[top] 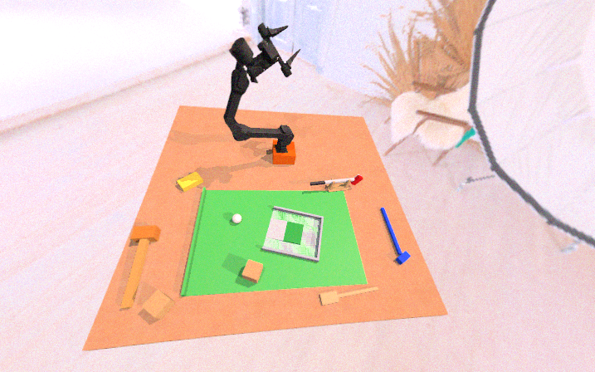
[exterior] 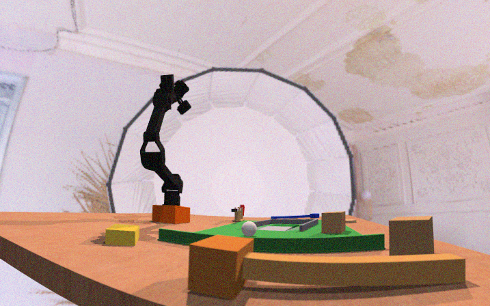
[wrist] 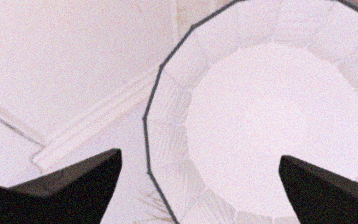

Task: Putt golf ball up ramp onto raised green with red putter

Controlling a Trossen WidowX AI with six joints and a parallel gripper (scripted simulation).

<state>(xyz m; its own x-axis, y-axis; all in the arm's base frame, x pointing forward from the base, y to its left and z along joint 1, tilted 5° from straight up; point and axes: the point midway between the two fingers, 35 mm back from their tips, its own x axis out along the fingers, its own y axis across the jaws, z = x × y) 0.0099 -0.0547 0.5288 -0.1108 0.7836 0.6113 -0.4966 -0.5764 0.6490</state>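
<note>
Now: gripper tip 270 mm short of the red putter, 250 mm to the right of it and 560 mm above it. The rest, counted from my gripper tip: white golf ball 390 mm ahead, 290 mm to the right, 600 mm below; wooden stand 270 mm ahead, 260 mm to the left, 590 mm below; yellow block 140 mm ahead, 500 mm to the right, 610 mm below.
</note>
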